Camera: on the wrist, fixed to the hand. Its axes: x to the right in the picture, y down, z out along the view.
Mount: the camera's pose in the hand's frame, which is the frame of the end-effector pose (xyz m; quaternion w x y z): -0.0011 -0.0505 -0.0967 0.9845 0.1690 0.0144 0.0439
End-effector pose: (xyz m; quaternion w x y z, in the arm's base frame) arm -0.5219 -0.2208 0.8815 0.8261 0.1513 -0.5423 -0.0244
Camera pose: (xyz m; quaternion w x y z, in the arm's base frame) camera -0.4287 -0.2471 0.8312 0.7966 0.2651 -0.5328 0.1061
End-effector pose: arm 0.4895 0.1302 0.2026 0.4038 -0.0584 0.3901 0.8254
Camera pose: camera 0.5051 0.0813 0.1063 0.3656 0.0160 0.5320 0.7636
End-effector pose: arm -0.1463 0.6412 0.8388 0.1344 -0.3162 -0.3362 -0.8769
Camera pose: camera -0.2130 0.6133 0.7571 0.2291 -0.2907 -0.4634 -0.8052
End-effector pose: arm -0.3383 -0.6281 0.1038 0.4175 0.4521 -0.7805 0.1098
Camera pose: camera -0.2443 -0.6030 0.1532 0.3411 0.4798 -0.7637 0.2649
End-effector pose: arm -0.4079 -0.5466 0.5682 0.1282 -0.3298 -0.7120 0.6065
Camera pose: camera -0.3666 -0.4743 0.6387 0.1656 -0.3430 -0.5822 0.7183
